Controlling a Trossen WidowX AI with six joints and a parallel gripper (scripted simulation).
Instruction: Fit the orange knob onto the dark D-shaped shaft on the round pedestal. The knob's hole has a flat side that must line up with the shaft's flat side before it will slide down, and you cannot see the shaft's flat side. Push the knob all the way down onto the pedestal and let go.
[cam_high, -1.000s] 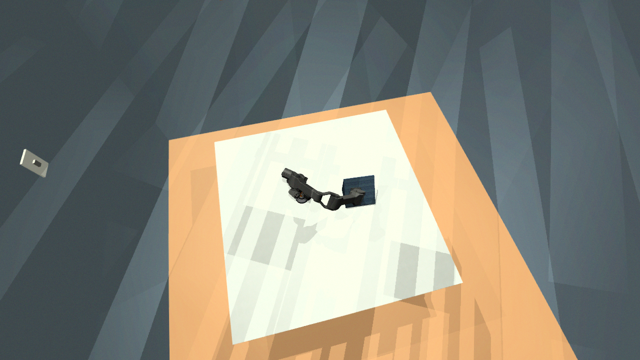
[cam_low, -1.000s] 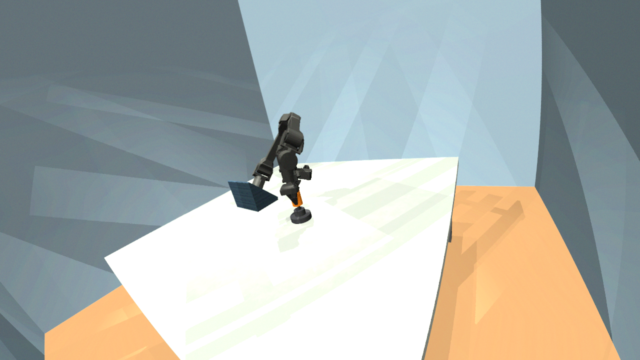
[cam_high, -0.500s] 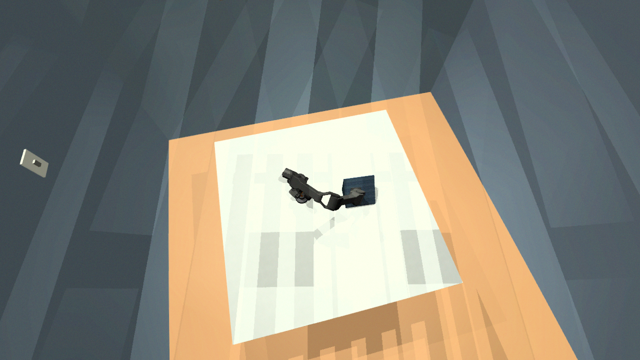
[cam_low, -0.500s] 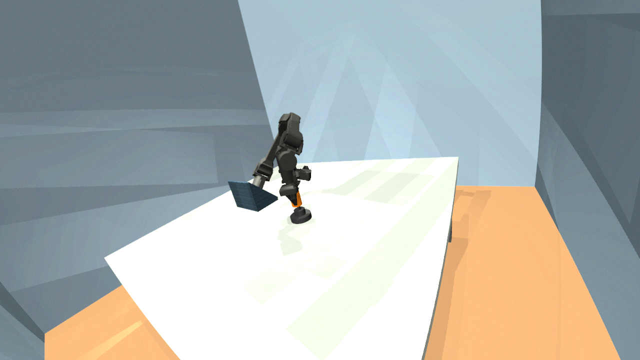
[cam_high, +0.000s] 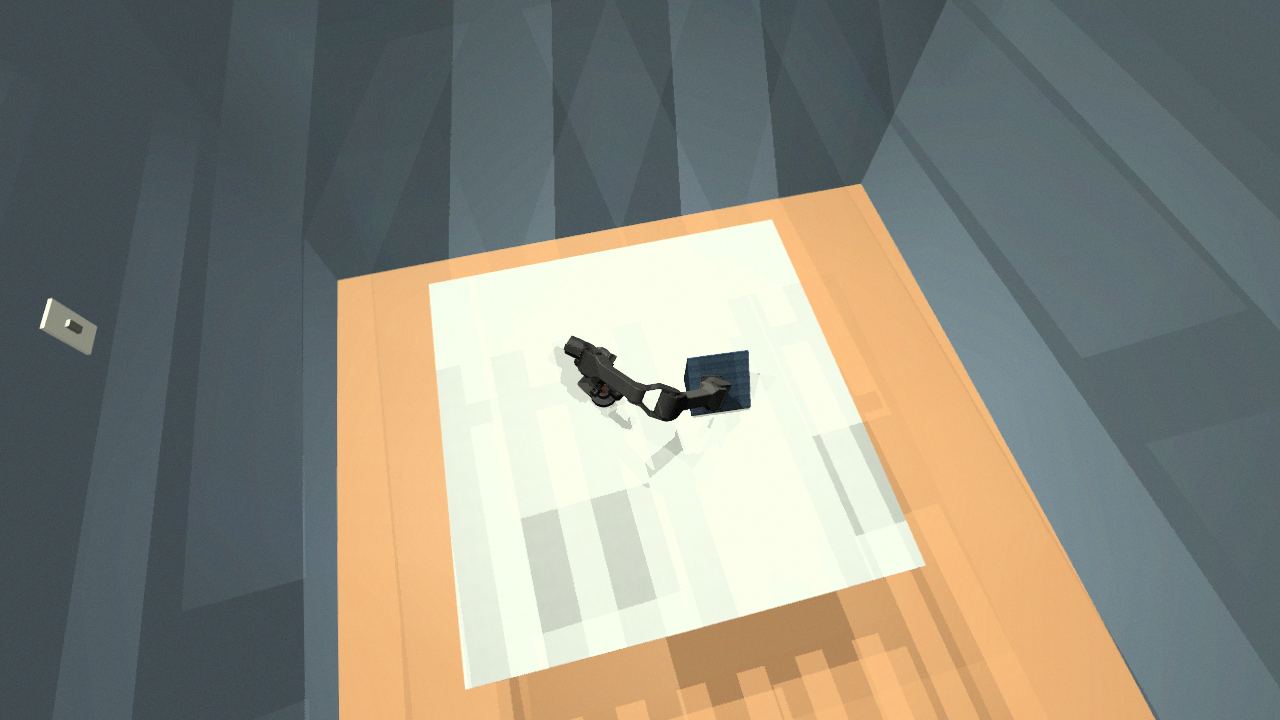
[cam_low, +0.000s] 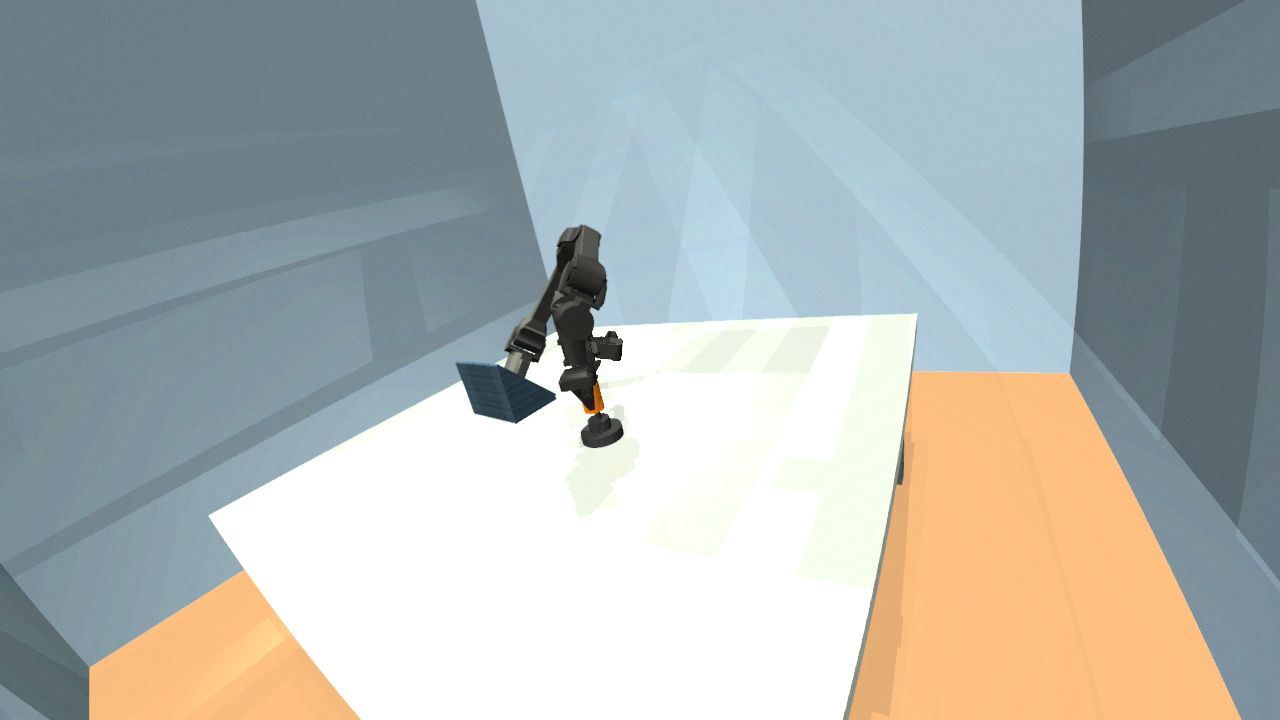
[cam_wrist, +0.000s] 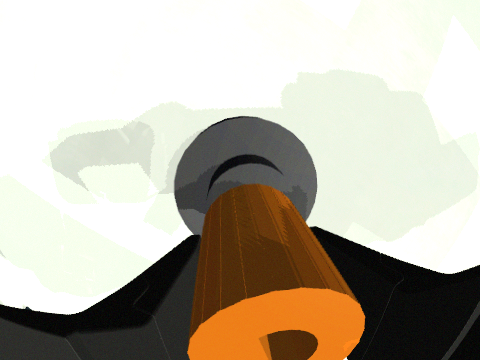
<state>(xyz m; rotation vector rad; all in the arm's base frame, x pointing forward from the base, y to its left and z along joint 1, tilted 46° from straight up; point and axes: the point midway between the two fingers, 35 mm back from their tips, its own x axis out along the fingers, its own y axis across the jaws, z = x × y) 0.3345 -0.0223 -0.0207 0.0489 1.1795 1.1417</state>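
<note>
Now: the orange knob 2 cm above my gripper tip. Also, from my gripper tip: round pedestal 4 cm below.
</note>
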